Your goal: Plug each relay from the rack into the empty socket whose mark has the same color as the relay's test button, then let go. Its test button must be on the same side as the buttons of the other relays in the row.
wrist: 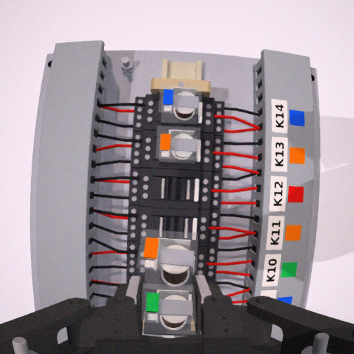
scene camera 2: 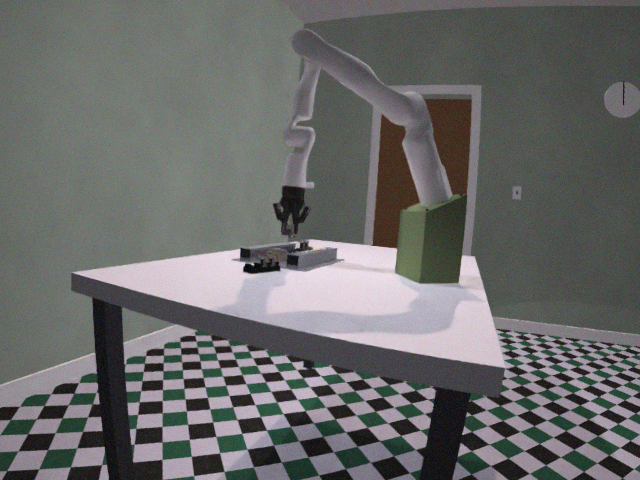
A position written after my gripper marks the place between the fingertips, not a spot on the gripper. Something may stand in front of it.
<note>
In view: my gripper (scene camera 2: 288, 234), an orange-button relay (wrist: 164, 257), an orange-button relay (wrist: 174, 144), a blue-button relay (wrist: 179, 103), a green-button relay (wrist: 169, 309) and a grey panel plate (wrist: 231, 77).
My gripper also shows in the wrist view (wrist: 167, 290).
</note>
